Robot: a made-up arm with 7 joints. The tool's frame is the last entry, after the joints. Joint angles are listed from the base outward. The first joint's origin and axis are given. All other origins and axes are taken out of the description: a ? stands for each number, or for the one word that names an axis. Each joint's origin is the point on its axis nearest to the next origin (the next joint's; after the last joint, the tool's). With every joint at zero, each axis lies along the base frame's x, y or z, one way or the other. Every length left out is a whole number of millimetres.
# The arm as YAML. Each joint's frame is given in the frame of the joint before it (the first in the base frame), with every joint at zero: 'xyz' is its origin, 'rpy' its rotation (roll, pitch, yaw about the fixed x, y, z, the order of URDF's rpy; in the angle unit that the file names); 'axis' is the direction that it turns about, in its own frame. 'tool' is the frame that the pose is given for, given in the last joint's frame.
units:
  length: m
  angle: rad
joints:
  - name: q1
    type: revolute
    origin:
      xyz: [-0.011, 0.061, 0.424]
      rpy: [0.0, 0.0, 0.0]
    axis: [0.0, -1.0, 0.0]
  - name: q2
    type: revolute
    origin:
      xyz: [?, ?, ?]
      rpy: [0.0, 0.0, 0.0]
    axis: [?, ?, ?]
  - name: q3
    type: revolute
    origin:
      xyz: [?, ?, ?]
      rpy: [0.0, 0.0, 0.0]
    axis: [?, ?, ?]
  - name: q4
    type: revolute
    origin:
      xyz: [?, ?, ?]
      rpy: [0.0, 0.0, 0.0]
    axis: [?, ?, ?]
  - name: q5
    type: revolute
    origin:
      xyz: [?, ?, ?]
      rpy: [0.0, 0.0, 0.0]
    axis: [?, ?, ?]
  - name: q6
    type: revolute
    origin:
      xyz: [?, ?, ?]
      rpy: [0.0, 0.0, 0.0]
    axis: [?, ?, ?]
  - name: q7
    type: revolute
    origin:
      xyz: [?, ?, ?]
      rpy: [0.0, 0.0, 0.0]
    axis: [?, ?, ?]
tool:
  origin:
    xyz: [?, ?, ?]
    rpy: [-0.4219, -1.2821, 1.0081]
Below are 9 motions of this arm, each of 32 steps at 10 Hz.
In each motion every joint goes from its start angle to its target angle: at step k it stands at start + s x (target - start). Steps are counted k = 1, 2, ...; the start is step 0. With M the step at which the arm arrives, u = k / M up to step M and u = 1 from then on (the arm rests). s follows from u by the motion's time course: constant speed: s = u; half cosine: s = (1 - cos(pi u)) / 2; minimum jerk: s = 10 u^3 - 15 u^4 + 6 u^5.
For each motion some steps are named. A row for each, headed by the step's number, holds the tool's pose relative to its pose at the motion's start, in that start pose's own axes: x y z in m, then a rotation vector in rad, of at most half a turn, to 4 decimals.
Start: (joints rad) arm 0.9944 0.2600 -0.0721 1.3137 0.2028 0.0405 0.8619
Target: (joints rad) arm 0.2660 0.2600 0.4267 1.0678 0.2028 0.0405 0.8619
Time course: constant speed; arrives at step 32
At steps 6, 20, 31, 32:
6: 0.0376 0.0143 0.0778 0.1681 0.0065 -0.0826
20: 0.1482 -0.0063 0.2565 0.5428 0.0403 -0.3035
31: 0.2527 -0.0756 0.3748 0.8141 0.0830 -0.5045
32: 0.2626 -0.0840 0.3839 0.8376 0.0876 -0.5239

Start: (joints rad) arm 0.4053 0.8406 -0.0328 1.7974 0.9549 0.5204 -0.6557
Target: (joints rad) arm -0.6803 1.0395 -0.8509 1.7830 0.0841 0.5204 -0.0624
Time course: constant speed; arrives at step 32
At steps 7, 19, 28, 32:
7: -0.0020 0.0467 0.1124 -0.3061 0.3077 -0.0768
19: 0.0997 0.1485 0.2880 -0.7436 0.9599 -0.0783
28: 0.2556 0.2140 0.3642 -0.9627 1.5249 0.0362
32: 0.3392 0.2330 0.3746 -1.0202 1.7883 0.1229

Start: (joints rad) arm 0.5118 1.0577 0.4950 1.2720 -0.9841 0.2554 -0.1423
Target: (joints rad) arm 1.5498 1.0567 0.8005 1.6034 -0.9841 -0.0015 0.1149
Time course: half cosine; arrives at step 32
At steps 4, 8, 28, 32:
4: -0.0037 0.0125 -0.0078 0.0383 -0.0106 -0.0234
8: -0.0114 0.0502 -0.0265 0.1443 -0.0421 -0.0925
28: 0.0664 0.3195 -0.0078 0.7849 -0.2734 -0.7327
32: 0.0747 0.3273 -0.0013 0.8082 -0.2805 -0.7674

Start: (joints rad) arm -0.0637 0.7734 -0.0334 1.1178 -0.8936 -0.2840 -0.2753
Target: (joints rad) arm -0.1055 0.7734 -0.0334 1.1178 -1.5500 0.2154 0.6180
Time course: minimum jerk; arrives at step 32
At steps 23, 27, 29, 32:
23: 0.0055 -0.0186 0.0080 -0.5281 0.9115 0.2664
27: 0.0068 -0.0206 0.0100 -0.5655 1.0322 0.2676
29: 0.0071 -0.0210 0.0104 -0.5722 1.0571 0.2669
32: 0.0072 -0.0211 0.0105 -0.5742 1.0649 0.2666

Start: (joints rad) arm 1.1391 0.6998 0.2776 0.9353 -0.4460 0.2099 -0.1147
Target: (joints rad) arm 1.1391 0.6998 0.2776 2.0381 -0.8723 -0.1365 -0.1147
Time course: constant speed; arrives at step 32
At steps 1, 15, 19, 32:
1: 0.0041 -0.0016 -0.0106 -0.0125 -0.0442 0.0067
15: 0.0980 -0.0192 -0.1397 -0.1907 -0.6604 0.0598
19: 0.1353 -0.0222 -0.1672 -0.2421 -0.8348 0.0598
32: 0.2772 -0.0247 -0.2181 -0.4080 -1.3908 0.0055

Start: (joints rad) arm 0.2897 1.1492 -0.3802 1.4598 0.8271 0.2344 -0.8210
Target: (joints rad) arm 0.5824 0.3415 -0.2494 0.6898 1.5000 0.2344 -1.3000
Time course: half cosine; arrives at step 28
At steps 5, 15, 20, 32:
5: -0.0105 -0.0004 0.0121 0.1001 0.0359 -0.0621
15: -0.0534 -0.0394 0.1125 0.6371 0.3799 -0.4489
20: -0.0543 -0.0896 0.1743 0.8322 0.6442 -0.6515
32: -0.0421 -0.1386 0.2183 0.9198 0.8681 -0.7972

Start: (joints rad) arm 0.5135 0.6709 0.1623 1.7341 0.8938 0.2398 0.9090
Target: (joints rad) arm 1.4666 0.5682 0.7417 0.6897 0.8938 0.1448 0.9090
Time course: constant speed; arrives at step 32
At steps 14, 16, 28, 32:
14: 0.1116 0.0435 -0.0999 -0.1465 -0.5303 -0.1145
16: 0.1249 0.0488 -0.1085 -0.1550 -0.6116 -0.1096
28: 0.1656 0.0916 -0.1435 -0.1334 -1.0827 0.0390
32: 0.1597 0.1093 -0.1557 -0.0979 -1.2208 0.1334

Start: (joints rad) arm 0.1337 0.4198 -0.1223 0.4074 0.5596 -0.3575 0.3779
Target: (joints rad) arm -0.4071 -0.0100 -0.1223 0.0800 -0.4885 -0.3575 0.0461
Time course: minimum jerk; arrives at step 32
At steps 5, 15, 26, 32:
5: 0.0030 0.0032 0.0149 -0.0077 0.0333 -0.0210
15: 0.0778 0.0250 0.2151 -0.1377 0.5064 -0.2320
26: 0.2382 -0.0160 0.4251 -0.3241 1.0827 -0.2462
32: 0.2561 -0.0241 0.4418 -0.3409 1.1340 -0.2314

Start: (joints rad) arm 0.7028 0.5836 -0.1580 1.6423 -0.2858 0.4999 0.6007
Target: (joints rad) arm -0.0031 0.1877 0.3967 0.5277 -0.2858 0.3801 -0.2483
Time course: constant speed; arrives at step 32
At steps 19, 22, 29, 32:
19: -0.0585 -0.0068 0.3866 0.6567 0.5465 -0.4419
22: -0.0400 -0.0341 0.4538 0.7244 0.6711 -0.5200
29: 0.0361 -0.1246 0.5926 0.8345 0.9967 -0.6968
32: 0.0816 -0.1733 0.6398 0.8598 1.1496 -0.7668

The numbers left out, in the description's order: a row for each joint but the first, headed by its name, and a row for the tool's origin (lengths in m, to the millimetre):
q2: xyz -0.004 0.0 -0.018, axis 1.0 0.0 0.0
q3: xyz 0.0 -0.025 -0.308, axis 0.0 0.0 1.0
q4: xyz -0.006 0.034 0.0, axis 0.0 -1.0 0.0
q5: xyz -0.008 0.0 -0.348, axis 0.0 0.0 1.0
q6: xyz 0.003 -0.005 0.0, axis 0.0 1.0 0.0
q7: xyz -0.01 0.0 0.021, axis -1.0 0.0 0.0
tool: xyz 0.0 0.011 -0.011

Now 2 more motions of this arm.
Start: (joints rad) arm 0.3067 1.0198 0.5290 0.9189 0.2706 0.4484 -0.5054
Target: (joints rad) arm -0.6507 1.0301 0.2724 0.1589 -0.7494 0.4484 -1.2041
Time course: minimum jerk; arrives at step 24
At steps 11, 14, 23, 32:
11: -0.0306 0.1531 0.1177 -0.9042 -0.2004 -0.5599
14: -0.0181 0.2642 0.1364 -1.4599 -0.3852 -0.6937
23: 0.0345 0.4245 0.0869 -2.3215 -0.6799 -0.5704
32: 0.0346 0.4248 0.0867 -2.3232 -0.6804 -0.5697

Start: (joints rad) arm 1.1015 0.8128 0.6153 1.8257 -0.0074 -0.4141 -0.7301
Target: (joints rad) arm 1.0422 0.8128 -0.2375 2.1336 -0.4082 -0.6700 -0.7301
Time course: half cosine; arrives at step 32
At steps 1, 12, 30, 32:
1: 0.0002 -0.0006 0.0003 0.0006 0.0005 0.0024
12: 0.0330 -0.0786 0.0263 0.1075 0.0520 0.2961
30: 0.1517 -0.2244 0.0153 0.5161 0.0973 0.8454
32: 0.1535 -0.2260 0.0144 0.5234 0.0972 0.8517

